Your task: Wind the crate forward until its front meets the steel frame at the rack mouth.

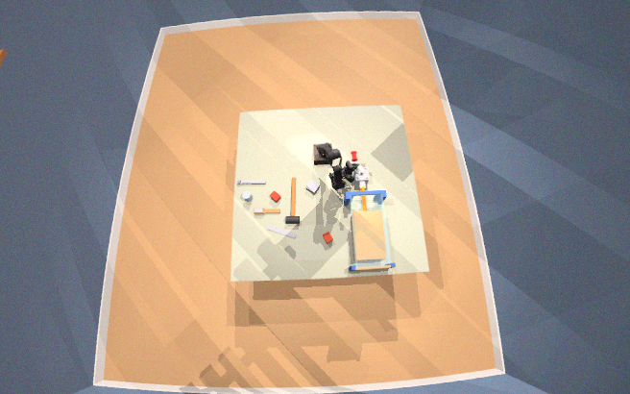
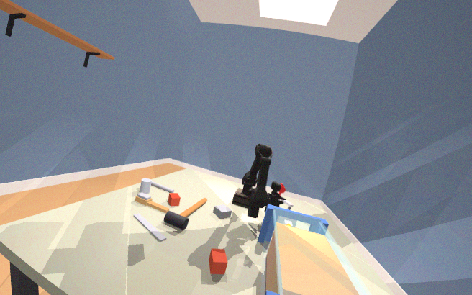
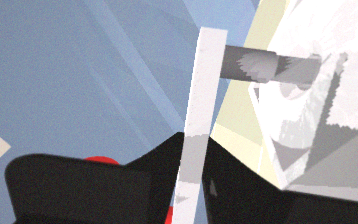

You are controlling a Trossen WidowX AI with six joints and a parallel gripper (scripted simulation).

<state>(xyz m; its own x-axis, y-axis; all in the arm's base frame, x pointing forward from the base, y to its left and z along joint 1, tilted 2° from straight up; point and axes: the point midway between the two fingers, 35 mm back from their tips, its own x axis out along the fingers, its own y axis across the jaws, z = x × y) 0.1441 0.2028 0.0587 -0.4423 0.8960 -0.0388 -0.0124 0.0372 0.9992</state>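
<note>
Right now the crank arm is 1 cm behind my gripper tip, 1 cm to the right of it and 1 cm above it. From my gripper tip the other things lie so: blue steel frame 20 cm ahead, 3 cm to the left, 3 cm below; white hand winch 3 cm ahead, 1 cm to the left, 11 cm below; red knob 4 cm behind, 4 cm to the right, 4 cm above.
</note>
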